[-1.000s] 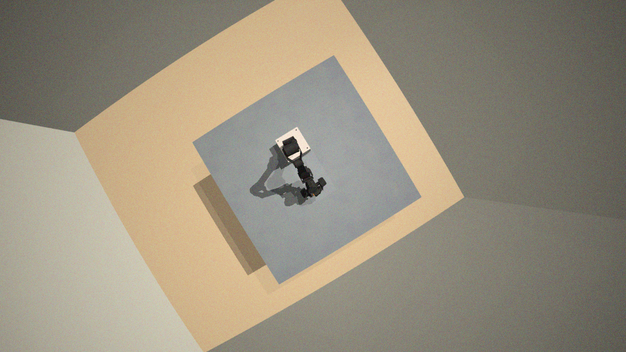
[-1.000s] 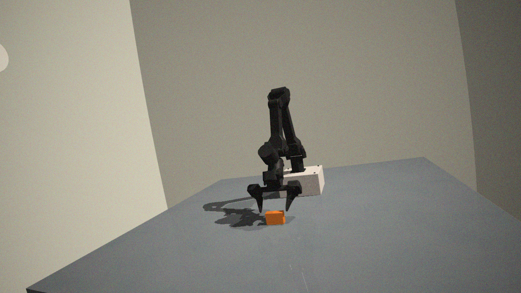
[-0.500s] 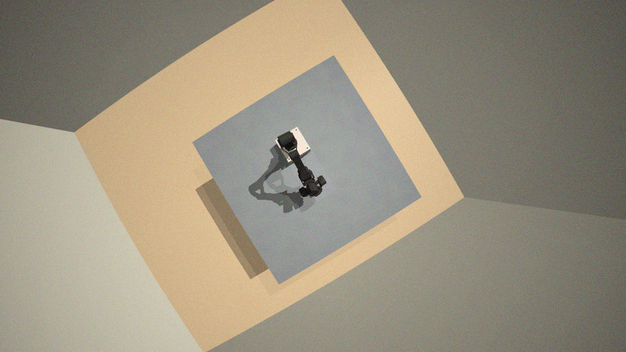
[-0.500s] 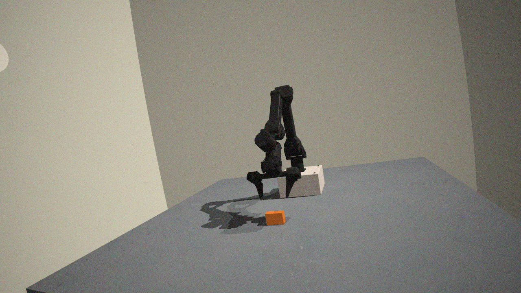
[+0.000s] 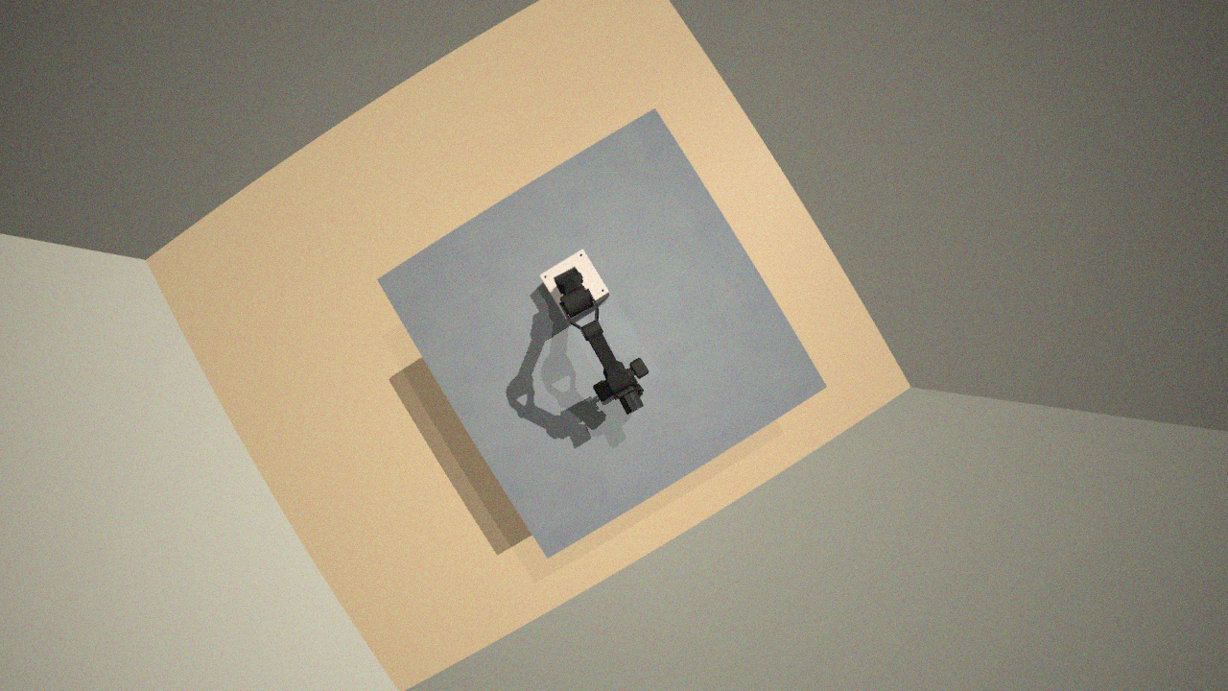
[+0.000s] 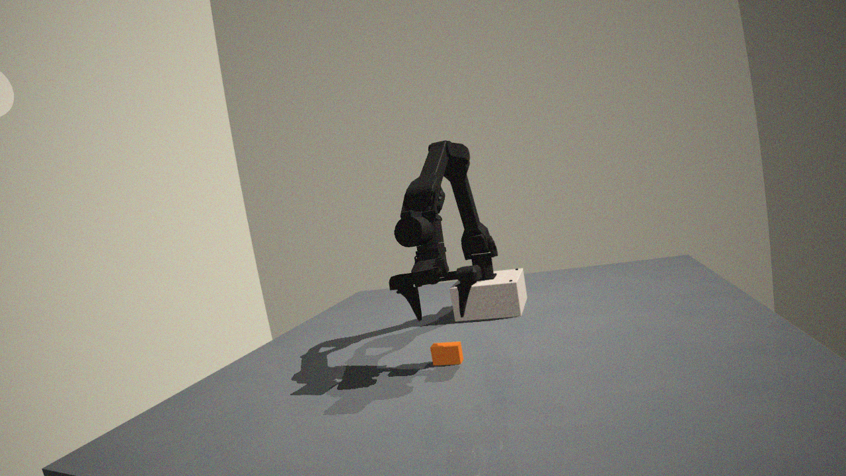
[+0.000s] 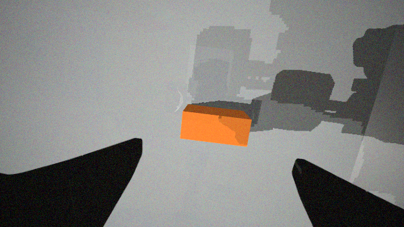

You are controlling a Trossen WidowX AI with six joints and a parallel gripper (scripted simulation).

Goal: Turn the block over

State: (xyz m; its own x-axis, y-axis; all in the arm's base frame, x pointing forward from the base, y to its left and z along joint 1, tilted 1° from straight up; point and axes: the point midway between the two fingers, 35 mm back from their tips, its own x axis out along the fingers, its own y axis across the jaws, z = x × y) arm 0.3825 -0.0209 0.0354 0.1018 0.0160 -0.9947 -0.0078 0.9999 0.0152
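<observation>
Right now the orange block is 1 cm behind my gripper tip and 8 cm below it.
</observation>
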